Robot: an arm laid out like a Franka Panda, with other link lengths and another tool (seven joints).
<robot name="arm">
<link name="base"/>
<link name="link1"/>
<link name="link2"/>
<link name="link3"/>
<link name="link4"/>
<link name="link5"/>
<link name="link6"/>
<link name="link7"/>
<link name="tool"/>
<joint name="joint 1" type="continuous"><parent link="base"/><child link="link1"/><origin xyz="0 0 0.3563" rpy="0 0 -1.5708"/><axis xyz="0 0 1"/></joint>
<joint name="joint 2" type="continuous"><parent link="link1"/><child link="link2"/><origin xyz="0 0 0" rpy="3.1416 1.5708 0"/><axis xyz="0 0 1"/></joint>
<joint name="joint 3" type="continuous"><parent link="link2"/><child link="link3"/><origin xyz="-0.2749 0 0" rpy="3.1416 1.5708 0"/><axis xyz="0 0 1"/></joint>
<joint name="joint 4" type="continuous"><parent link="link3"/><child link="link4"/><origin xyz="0 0.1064 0" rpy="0 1.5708 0"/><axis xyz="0 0 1"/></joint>
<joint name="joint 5" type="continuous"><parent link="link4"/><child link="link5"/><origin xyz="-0.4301 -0.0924 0" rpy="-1.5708 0 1.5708"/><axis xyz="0 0 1"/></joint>
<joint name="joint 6" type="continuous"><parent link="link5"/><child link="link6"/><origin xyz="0 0 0" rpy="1.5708 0 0"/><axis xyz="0 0 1"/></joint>
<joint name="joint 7" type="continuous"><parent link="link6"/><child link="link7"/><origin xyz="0.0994 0 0" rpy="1.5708 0 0"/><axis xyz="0 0 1"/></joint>
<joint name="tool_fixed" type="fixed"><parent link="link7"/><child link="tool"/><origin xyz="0.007 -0.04 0.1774" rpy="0 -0.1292 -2.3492"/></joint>
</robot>
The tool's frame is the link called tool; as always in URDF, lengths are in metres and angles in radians. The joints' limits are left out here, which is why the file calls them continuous.
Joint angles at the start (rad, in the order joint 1, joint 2, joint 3, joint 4, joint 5, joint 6, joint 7): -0.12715 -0.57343 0.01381 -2.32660 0.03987 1.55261 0.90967
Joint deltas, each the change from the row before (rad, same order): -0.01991 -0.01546 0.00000 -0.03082 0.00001 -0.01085 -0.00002; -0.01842 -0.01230 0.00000 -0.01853 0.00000 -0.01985 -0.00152; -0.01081 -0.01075 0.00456 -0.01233 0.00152 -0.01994 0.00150; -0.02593 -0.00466 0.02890 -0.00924 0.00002 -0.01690 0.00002; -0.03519 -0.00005 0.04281 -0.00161 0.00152 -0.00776 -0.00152; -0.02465 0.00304 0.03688 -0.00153 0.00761 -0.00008 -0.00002; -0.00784 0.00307 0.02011 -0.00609 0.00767 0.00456 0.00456; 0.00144 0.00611 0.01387 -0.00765 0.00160 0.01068 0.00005; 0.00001 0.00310 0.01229 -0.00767 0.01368 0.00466 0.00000
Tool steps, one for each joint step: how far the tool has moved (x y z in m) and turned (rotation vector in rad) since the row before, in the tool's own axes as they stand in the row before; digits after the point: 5 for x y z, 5 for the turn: -0.00901 -0.00559 0.01277 0.02827 0.00072 0.01669; -0.00843 -0.00571 0.00850 0.02777 0.00092 0.01327; -0.00298 -0.00581 0.00537 0.02222 -0.00204 0.00629; 0.00033 -0.00417 0.00612 0.02030 -0.01810 0.00467; 0.00228 -0.00126 0.00291 0.00824 -0.02319 0.00499; 0.00584 0.00018 0.00264 0.00437 -0.01477 -0.00011; 0.00641 0.00046 0.00395 0.00460 -0.00635 -0.00123; 0.00725 0.00154 0.00498 0.00098 -0.00968 -0.00995; 0.00787 -0.00022 0.00424 0.00601 0.00328 -0.00899
